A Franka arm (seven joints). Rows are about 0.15 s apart.
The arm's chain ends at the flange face. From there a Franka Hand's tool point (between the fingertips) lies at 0.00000 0.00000 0.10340 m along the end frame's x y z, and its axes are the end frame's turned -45 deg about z.
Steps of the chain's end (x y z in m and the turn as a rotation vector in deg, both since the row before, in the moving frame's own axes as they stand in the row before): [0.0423 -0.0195 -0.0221 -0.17 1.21 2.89]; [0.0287 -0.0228 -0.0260 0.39 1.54 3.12]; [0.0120 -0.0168 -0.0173 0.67 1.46 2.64]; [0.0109 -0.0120 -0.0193 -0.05 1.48 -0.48]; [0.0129 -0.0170 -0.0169 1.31 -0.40 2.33]
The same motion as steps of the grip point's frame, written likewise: [0.0450 0.0179 -0.0221 -0.98 0.74 2.89]; [0.0388 0.0057 -0.0260 -0.81 1.36 3.12]; [0.0231 -0.0023 -0.0173 -0.56 1.51 2.64]; [0.0180 0.0012 -0.0193 -1.08 1.01 -0.48]; [0.0223 -0.0051 -0.0169 1.21 0.64 2.33]
